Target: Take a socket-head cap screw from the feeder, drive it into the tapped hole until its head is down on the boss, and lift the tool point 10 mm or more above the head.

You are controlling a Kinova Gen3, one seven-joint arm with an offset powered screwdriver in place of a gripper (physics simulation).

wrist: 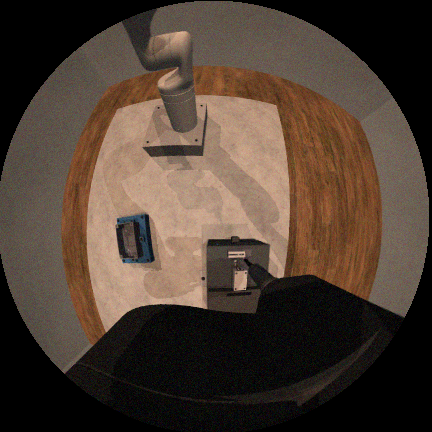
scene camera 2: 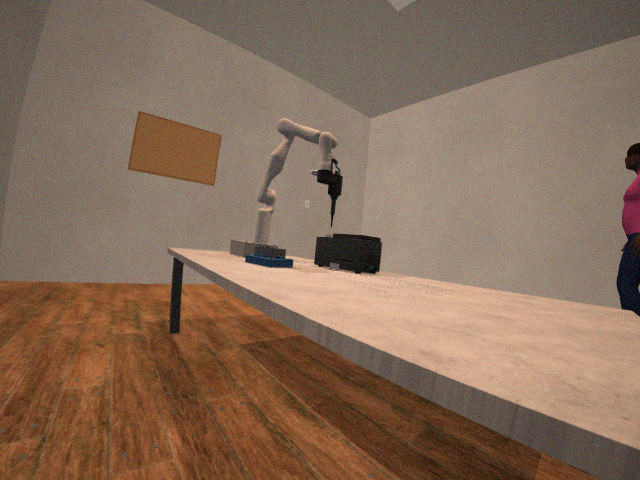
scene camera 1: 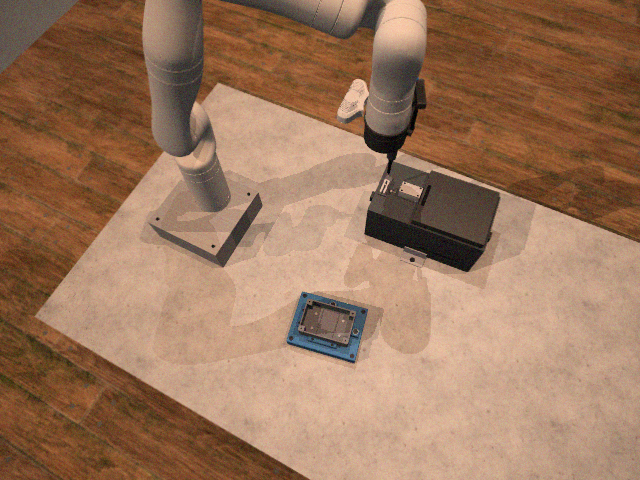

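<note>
My screwdriver points down with its tip a little above the black screw feeder, near the feeder's light pickup slot. In scene camera 2 a small gap shows between the tip and the feeder's top. The tip is too small and dark to tell if it carries a screw. A grey open housing with corner bosses sits on a blue fixture plate, well apart from the tool. The tapped hole cannot be made out.
The arm stands on a grey base block on the light table. A silver tab sticks out from the feeder's side. A light plate lies on the feeder's top. A person stands at the right in scene camera 2.
</note>
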